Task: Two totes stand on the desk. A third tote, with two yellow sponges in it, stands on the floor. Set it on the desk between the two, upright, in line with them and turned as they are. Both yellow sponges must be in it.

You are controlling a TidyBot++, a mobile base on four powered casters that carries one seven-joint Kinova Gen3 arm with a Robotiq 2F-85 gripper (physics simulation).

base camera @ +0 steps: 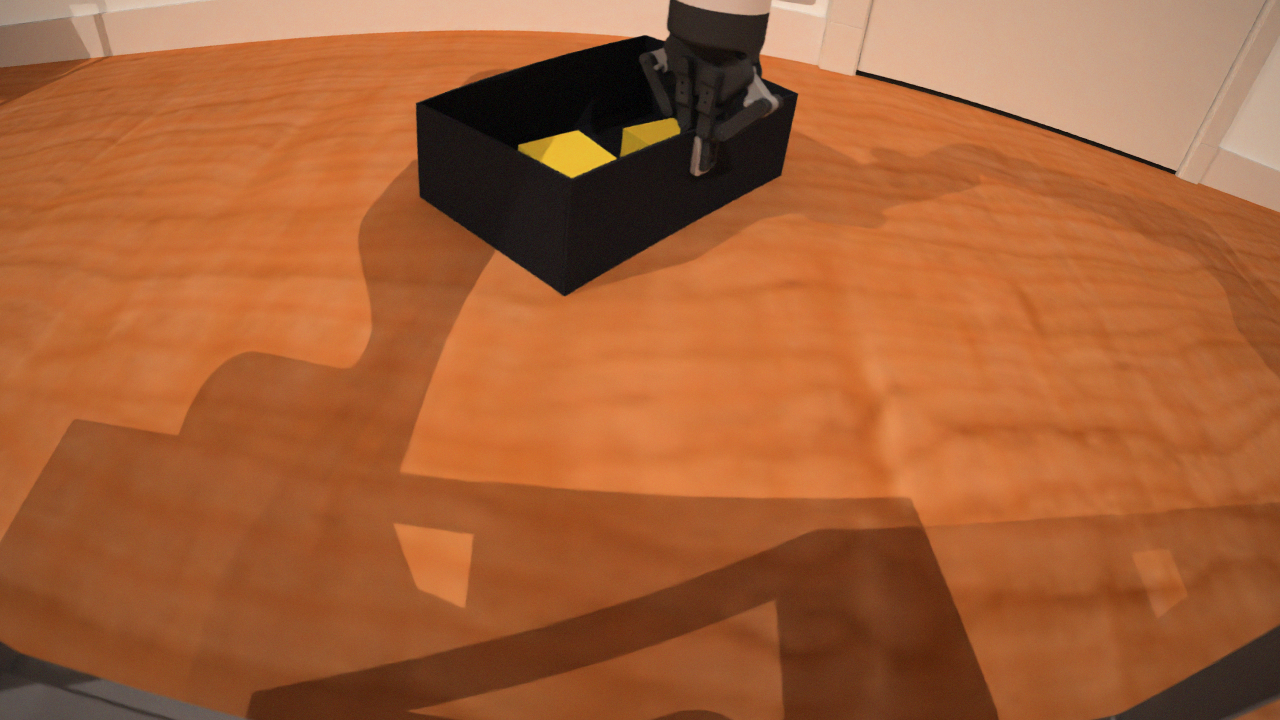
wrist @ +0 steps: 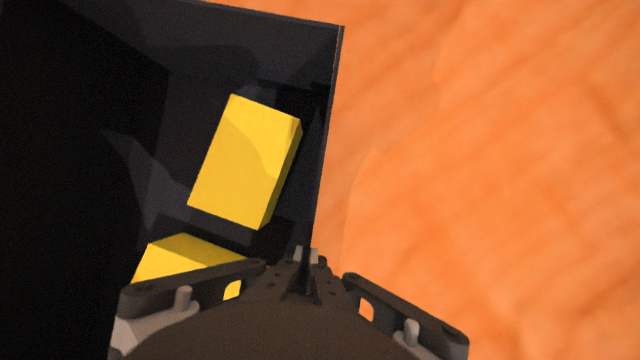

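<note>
The black tote (base camera: 501, 183) (wrist: 240, 57) is open at the top and looks about upright at floor level in the base view. I cannot tell whether its whole bottom touches the floor. Two yellow sponges lie in it: one sponge (base camera: 568, 154) (wrist: 245, 162) shows whole in the wrist view, the other sponge (base camera: 648, 134) (wrist: 172, 257) is partly hidden behind my gripper. My gripper (base camera: 699, 147) (wrist: 305, 259) points down and is shut on the tote's long side wall, one finger outside it. The inner fingertip is hidden in the base view. The desk and its two totes do not show.
The wooden floor (base camera: 984, 358) (wrist: 480, 175) lies around the tote, with shadows across it. A pale wall with a skirting board (base camera: 268, 31) runs behind the tote. A pale door-like panel (base camera: 1056, 71) stands at the back right.
</note>
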